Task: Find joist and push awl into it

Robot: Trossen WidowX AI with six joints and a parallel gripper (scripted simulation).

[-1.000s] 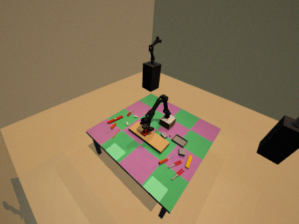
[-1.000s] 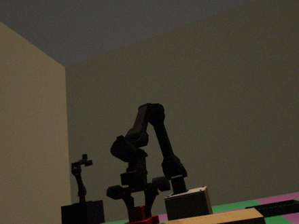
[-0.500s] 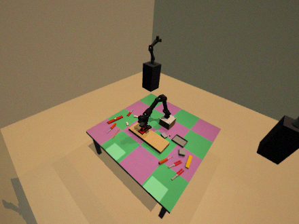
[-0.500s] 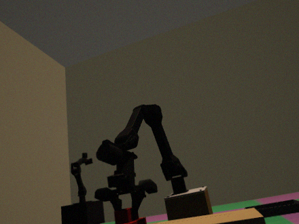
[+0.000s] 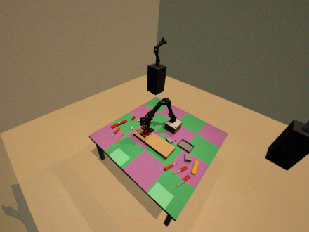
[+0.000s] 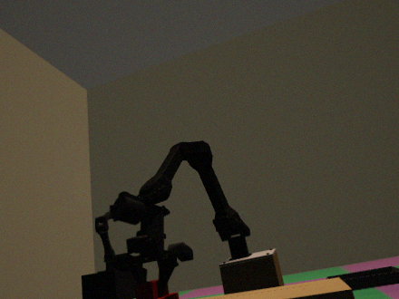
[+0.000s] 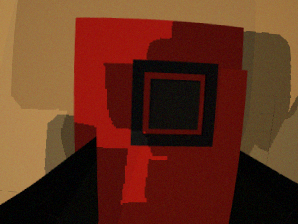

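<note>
My gripper tip is now 24 cm past the grey tray, 45 cm to the right of it and 5 cm above it. The rest, counted from my gripper tip: orange pencil 25 cm ahead, 19 cm to the right, 6 cm below; then awl 17 cm behind, 11 cm to the right, 6 cm below; then stud finder 1 cm ahead, 2 cm above.
</note>
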